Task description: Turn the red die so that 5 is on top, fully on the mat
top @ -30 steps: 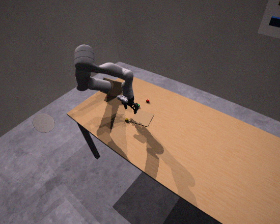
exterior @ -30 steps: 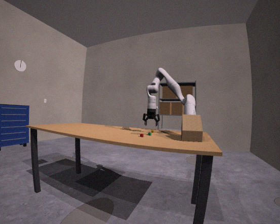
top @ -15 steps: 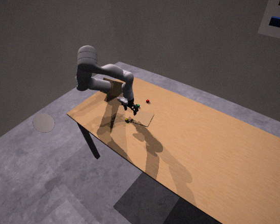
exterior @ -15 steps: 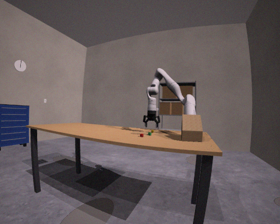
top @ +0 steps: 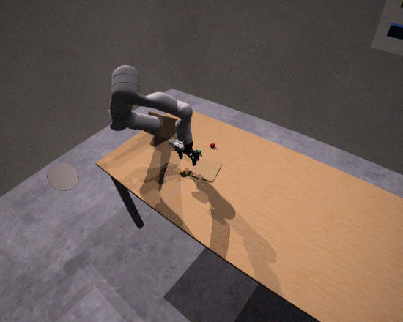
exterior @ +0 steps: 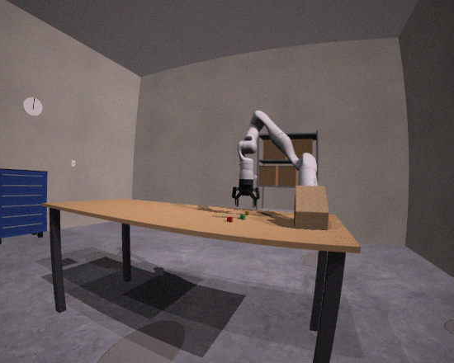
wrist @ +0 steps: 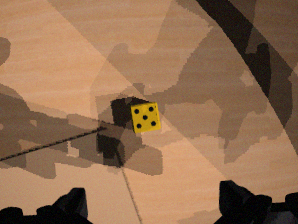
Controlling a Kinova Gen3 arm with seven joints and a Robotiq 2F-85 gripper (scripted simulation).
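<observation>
My hand is 120 mm to the right of the green die, 40 mm above it and 30 mm past it. The rest, counted from my hand: tan mat (80 mm ahead, 50 mm to the left, 50 mm below); yellow die (50 mm to the right, 40 mm below, 10 mm ahead); red die (210 mm to the left, 40 mm below, 10 mm behind).
</observation>
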